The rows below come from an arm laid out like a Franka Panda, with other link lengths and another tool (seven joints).
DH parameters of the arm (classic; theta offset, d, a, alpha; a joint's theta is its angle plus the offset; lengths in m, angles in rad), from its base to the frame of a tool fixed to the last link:
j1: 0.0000 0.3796 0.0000 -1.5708
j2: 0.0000 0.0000 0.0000 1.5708
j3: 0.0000 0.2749 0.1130 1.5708
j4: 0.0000 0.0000 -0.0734 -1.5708
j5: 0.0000 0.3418 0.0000 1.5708
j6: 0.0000 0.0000 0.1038 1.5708
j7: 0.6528 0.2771 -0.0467 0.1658
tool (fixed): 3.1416 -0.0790 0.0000 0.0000
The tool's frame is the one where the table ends.
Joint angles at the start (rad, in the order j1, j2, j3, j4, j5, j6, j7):
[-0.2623 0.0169 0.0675 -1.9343 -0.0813 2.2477 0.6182]
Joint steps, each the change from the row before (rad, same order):
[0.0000 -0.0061 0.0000 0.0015 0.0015 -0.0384 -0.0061]
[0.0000 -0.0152 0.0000 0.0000 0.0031 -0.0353 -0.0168]
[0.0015 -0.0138 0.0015 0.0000 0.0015 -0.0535 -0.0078]
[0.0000 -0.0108 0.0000 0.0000 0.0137 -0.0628 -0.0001]
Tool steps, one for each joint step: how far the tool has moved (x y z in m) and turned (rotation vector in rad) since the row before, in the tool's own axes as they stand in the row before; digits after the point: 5 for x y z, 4 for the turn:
[0.00166 -0.00608 -0.00230 0.0293 0.0103 -0.0032]
[0.00119 -0.00485 -0.00702 0.0190 0.0093 -0.0129]
[0.00422 -0.00809 -0.00551 0.0374 0.0144 -0.0069]
[0.00522 -0.01002 -0.00373 0.0457 0.0256 0.0116]

